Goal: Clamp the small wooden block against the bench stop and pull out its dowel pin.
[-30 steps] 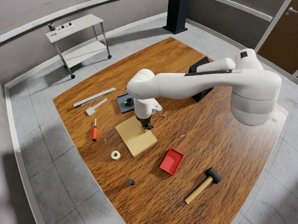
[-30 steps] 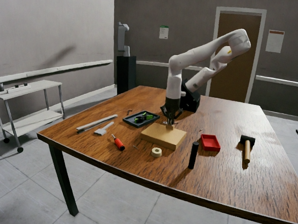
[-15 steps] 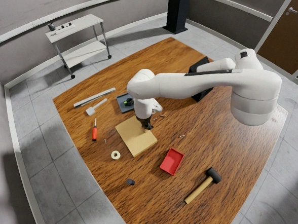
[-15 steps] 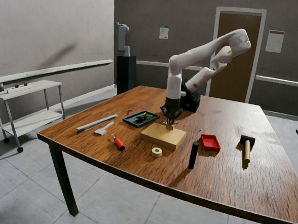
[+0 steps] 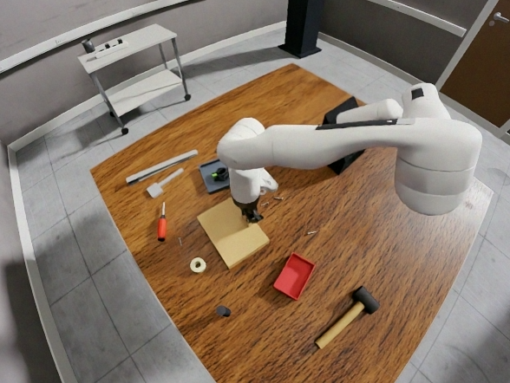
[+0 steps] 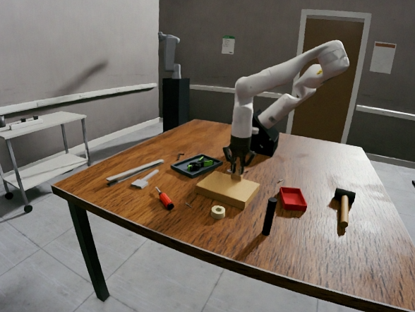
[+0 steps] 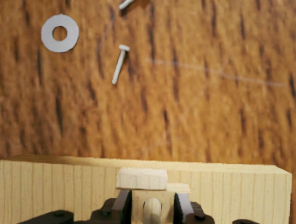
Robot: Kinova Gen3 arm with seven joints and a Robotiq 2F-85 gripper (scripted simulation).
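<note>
The pale dowel pin is 20 mm below my hand. Round my hand: wooden block: 30 mm below; then bench board: 50 mm below, 50 mm ahead, 10 mm to the right; then red bin: 230 mm to the left, 70 mm below.
</note>
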